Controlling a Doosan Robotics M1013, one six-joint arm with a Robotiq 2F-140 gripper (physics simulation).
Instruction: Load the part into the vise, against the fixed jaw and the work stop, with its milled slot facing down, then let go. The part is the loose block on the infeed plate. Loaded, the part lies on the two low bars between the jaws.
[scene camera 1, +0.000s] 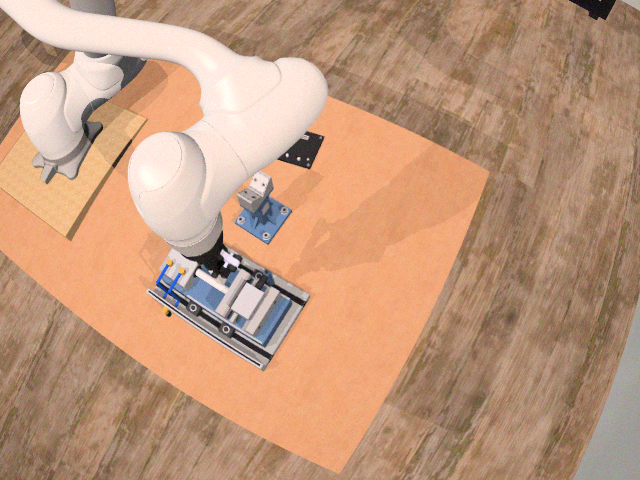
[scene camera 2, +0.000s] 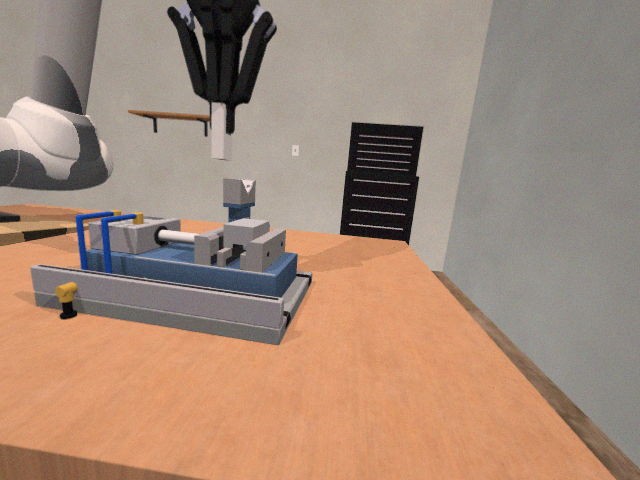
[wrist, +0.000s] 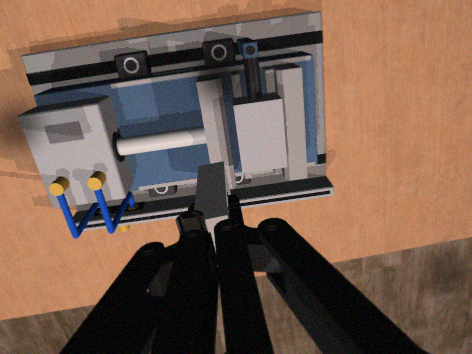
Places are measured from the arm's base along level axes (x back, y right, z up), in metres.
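Pixels of known places: gripper, fingertip midpoint: (scene camera 1: 223, 277) (scene camera 2: 222, 159) (wrist: 215, 183); arm's base at its link origin: (scene camera 1: 67, 146).
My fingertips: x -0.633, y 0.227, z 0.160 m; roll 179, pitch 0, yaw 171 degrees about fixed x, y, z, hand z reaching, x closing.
Ahead of a thing's pixels: the offset from my fingertips to its top centre. "spot": to the spot under its first point.
The part {dx -0.037, dy +0.010, dz -0.080 m} (scene camera 1: 247, 301) (scene camera 2: 246, 230) (wrist: 259, 133) is a plain grey block lying in the vise {dx +0.032, dy -0.001, dz -0.091 m} (scene camera 1: 273, 330) (scene camera 2: 154, 302) (wrist: 171, 64) between the two jaws. Its top face is smooth. It touches the fixed jaw (wrist: 294, 118) on one side and meets the dark work stop rod {dx -0.047, dy -0.036, dz -0.094 m} (wrist: 252, 76) at its end. The moving jaw (wrist: 211, 121) stands on its other side. My gripper (scene camera 1: 223, 262) (scene camera 2: 222, 129) (wrist: 215, 183) is shut with nothing between the fingers. It hangs high above the vise, clear of the part.
A blue plate {spot: dx -0.018, dy -0.186, dz -0.178 m} (scene camera 1: 276, 223) with a grey V-shaped fixture {spot: dx +0.017, dy -0.196, dz -0.059 m} (scene camera 1: 255, 191) (scene camera 2: 238, 190) stands behind the vise. A black plate {dx +0.000, dy -0.380, dz -0.182 m} (scene camera 1: 305, 150) lies further back. Blue hoses (scene camera 2: 92, 242) (wrist: 95, 213) rise at the vise's cylinder end. A small yellow knob {spot: dx +0.144, dy +0.084, dz -0.163 m} (scene camera 2: 66, 296) sits in front.
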